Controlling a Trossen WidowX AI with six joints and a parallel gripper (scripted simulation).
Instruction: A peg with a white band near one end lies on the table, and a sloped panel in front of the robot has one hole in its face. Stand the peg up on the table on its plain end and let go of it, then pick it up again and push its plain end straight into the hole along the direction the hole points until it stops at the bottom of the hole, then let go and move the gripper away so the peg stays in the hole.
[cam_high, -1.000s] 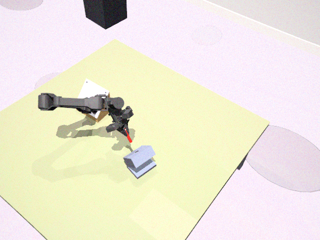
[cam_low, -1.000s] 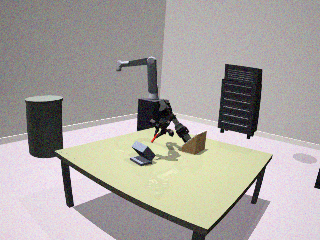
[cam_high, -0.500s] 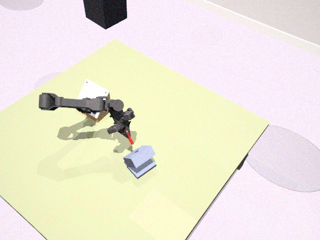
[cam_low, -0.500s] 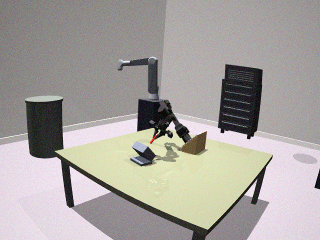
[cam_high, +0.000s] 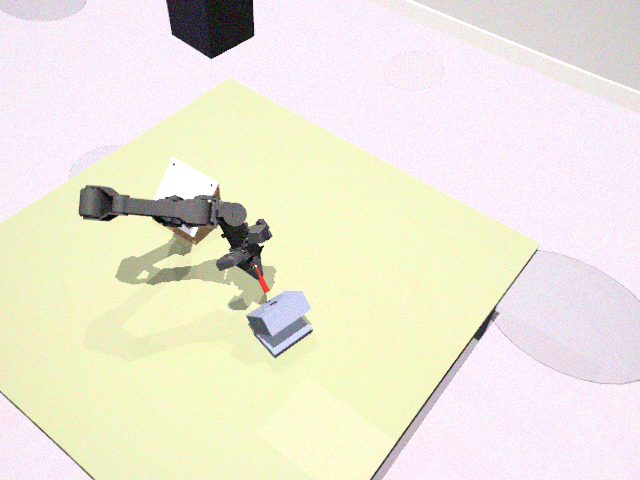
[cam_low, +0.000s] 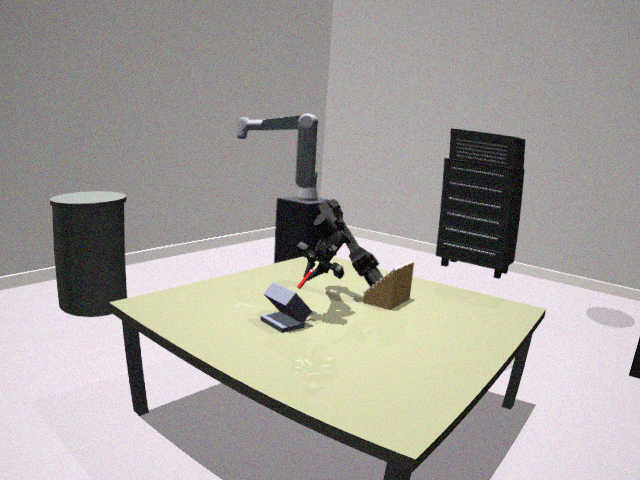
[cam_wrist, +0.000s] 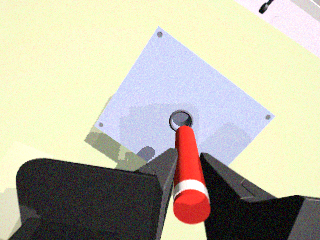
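Now: gripper tip 7 cm short of the blue-grey sloped panel, 1 cm to the left of it and 7 cm above it. The rest, counted from my gripper tip: red peg: 1 cm behind, 1 cm above.
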